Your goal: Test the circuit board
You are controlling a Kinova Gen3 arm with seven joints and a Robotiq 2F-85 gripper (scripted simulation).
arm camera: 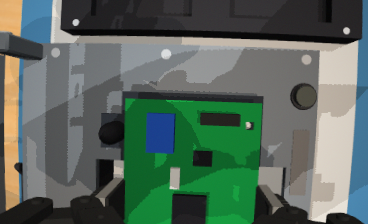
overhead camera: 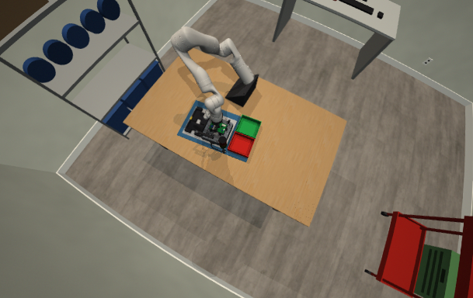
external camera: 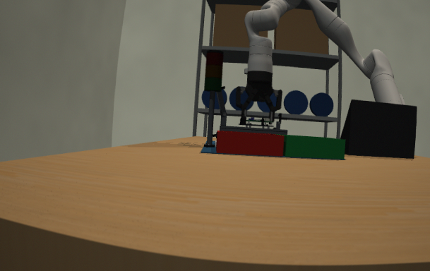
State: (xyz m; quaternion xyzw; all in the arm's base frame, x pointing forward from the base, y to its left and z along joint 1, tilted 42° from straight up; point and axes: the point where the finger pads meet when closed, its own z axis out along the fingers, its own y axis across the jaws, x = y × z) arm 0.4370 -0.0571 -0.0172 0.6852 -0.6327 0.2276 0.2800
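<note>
Right now my hand is right at the green circuit board. From my hand the other things lie so: tester lid (120 mm ahead, 10 mm to the left, 100 mm above); red bin (30 mm ahead, 200 mm to the left, 70 mm below); green bin (120 mm behind, 190 mm to the left, 70 mm below).
</note>
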